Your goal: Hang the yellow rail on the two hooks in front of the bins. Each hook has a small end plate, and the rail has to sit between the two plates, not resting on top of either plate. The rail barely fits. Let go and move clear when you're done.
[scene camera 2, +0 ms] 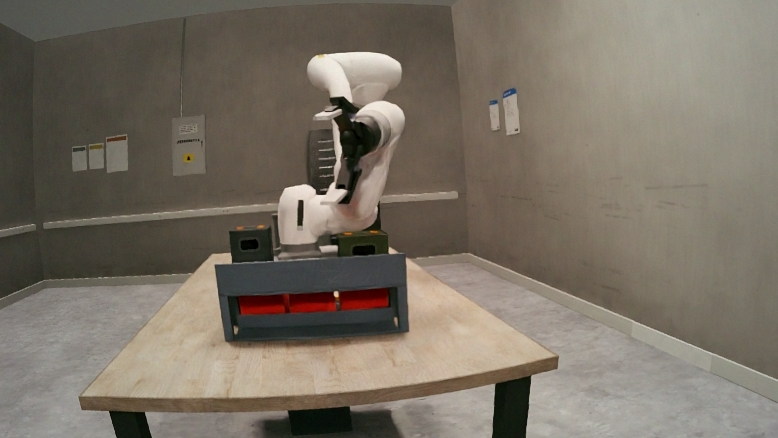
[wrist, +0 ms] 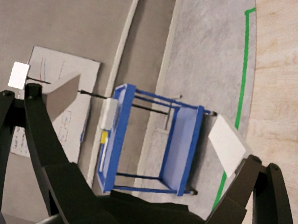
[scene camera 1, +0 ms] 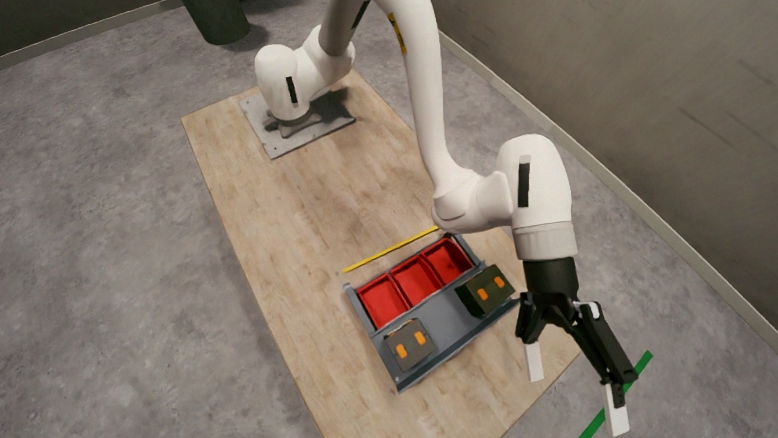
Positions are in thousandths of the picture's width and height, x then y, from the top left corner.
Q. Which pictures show my gripper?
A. Scene camera 2, the wrist view and scene camera 1: all of them.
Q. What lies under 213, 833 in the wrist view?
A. My gripper.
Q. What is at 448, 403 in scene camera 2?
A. My gripper.
